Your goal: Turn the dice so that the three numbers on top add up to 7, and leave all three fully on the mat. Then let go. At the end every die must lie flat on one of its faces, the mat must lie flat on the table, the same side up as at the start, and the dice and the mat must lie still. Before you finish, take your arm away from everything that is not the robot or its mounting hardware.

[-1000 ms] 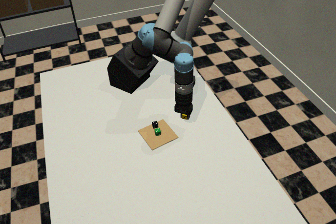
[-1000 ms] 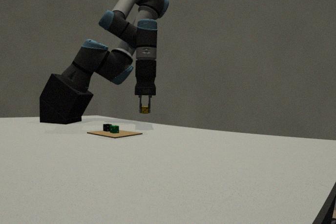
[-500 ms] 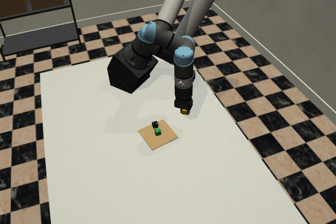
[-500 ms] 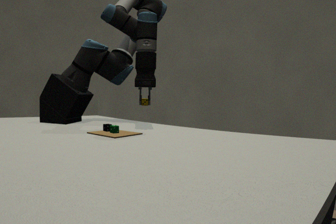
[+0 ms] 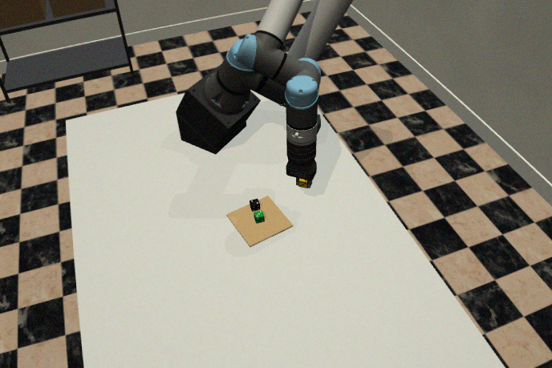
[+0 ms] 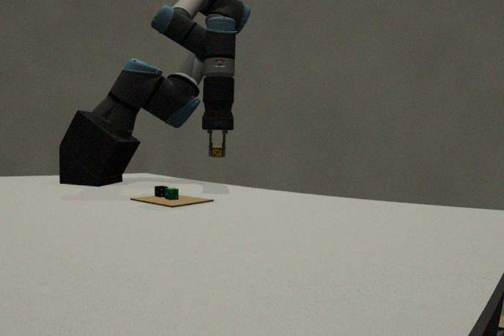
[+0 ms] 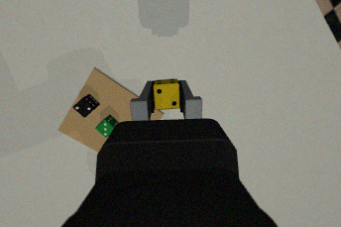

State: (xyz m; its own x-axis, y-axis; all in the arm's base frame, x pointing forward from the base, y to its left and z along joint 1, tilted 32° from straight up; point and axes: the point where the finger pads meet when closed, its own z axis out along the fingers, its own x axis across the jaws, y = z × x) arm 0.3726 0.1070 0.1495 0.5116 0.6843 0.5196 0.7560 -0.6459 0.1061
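Right now the green die is 13 cm to the right of my hand, 10 cm below it and 1 cm ahead of it. From my hand the other things lie so: yellow die: 1 cm below; then black die: 14 cm to the right, 10 cm below, 4 cm behind; then tan mat: 13 cm to the right, 12 cm below, 1 cm ahead.
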